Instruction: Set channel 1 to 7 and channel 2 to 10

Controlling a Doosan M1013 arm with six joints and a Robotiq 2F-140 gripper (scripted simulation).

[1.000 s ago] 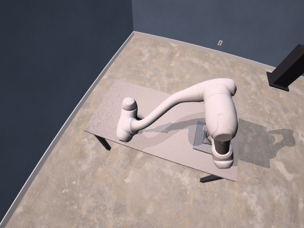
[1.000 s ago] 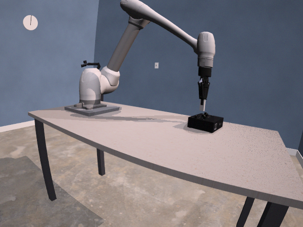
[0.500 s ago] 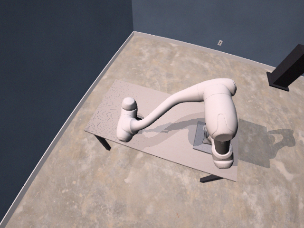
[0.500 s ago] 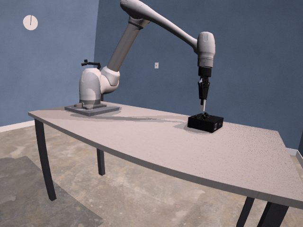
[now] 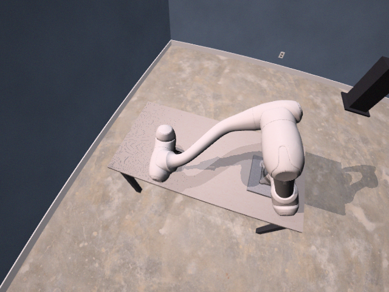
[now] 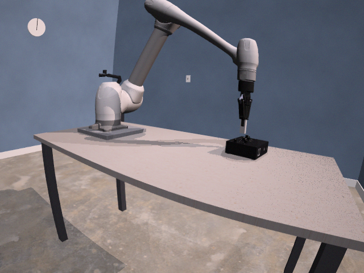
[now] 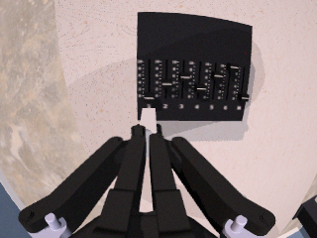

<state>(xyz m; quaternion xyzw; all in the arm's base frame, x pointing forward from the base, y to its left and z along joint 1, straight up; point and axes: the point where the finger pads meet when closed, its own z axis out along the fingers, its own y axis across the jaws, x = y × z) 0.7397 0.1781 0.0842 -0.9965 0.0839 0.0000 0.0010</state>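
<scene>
Now: hand 4 cm above the fader and 2 cm short of it.
</scene>
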